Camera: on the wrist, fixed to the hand. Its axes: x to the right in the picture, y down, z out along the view.
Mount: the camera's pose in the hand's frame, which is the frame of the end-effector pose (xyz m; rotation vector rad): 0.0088 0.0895 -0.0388 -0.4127 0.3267 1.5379
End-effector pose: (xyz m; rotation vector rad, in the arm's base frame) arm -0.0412 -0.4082 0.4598 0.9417 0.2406 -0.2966
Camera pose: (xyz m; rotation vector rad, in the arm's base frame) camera -0.0043 -0.3281 0.5025 0.5406 -0.1671 1.2816
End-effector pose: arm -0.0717 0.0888 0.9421 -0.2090 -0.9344 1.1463
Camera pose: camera -0.1041 0.1473 0.8705 -1.5976 -0.6064 2.1642
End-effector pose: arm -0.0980 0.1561 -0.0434 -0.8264 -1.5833 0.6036
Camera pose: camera -0.0445 0.2155 -0.1000 -2.3212 -0.5025 1.0966
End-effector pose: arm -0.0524 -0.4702 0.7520 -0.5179 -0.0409 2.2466
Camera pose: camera -0.1070 -0.5291 0.6959 0.9168 -0.0640 -2.2033
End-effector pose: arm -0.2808 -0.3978 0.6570 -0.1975 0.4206 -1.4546
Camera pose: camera -0.2134 -0.3913 0.5862 0.0667 0.8662 0.1354
